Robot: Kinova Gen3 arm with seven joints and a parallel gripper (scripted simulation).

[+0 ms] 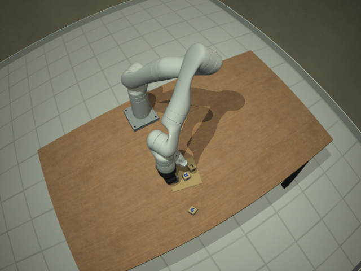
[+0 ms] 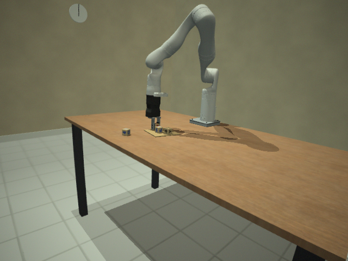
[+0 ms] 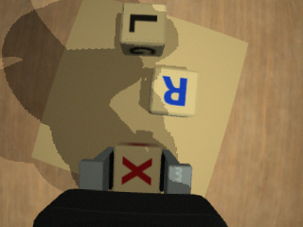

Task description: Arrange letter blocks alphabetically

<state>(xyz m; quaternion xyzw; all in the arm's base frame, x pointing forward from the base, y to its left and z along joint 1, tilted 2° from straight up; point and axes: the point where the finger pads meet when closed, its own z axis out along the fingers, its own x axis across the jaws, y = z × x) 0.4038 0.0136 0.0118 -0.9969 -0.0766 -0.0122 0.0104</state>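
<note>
My gripper is now 50 mm to the right of the mat, 20 mm above it and 10 mm past it. Also, from my hand: block (180 mm ahead, 10 mm to the left, 10 mm below).
</note>
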